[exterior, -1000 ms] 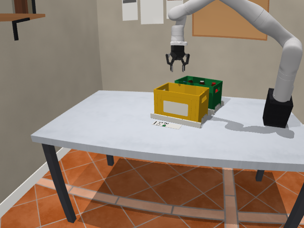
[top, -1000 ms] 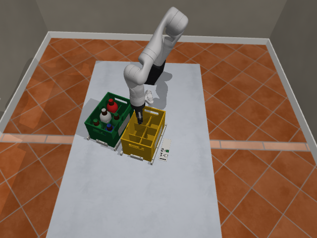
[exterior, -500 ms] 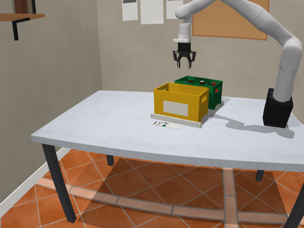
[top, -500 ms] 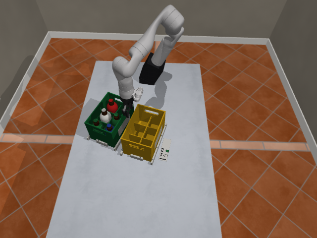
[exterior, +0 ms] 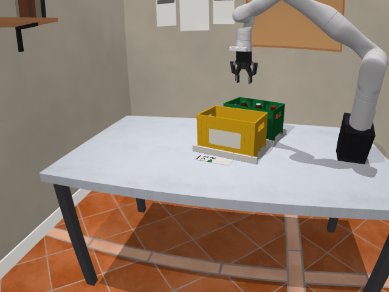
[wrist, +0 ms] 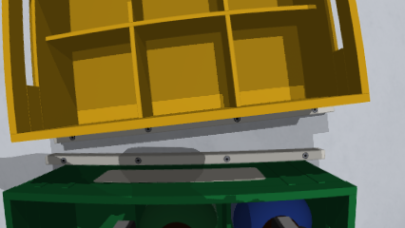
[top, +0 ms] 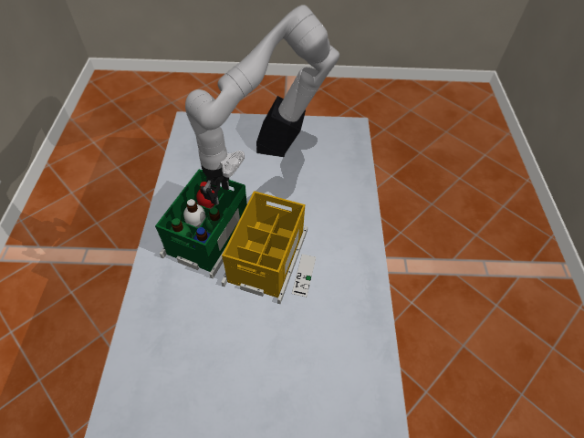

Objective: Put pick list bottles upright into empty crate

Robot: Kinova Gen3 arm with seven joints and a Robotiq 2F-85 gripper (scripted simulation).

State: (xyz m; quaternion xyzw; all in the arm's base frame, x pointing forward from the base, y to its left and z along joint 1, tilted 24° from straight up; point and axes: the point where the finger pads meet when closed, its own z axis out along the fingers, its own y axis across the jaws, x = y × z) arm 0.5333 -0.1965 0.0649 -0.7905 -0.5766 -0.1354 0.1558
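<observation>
Right now my hand is 6 cm past the white-label bottle, 13 cm to the left of it and 22 cm above it. The rest, counted from my hand: green crate: 5 cm behind, 9 cm to the right, 22 cm below; blue-label bottle: 5 cm ahead, 7 cm to the right, 22 cm below; yellow crate: 2 cm ahead, 14 cm to the left, 22 cm below.
</observation>
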